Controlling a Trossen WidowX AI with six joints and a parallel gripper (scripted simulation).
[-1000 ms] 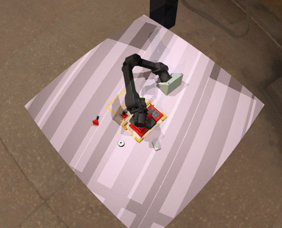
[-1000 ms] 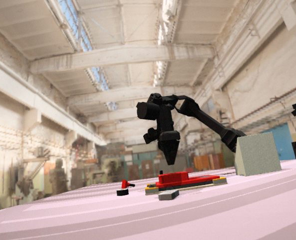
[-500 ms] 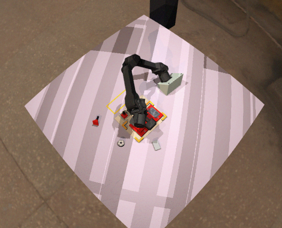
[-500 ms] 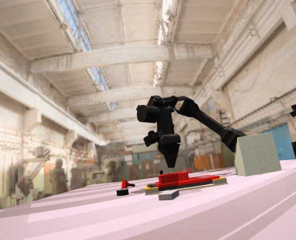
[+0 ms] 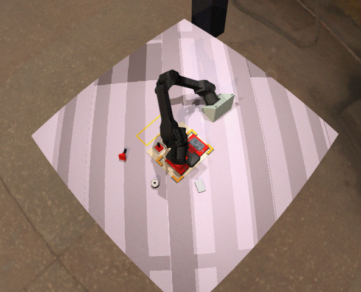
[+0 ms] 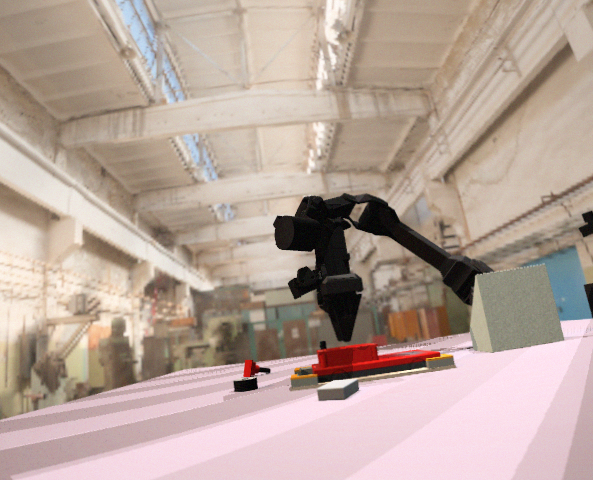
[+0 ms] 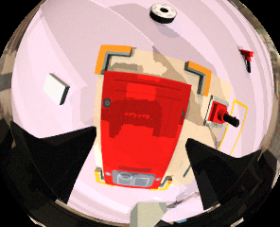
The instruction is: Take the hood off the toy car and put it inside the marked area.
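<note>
The red hood is 20 mm below my gripper tip.
</note>
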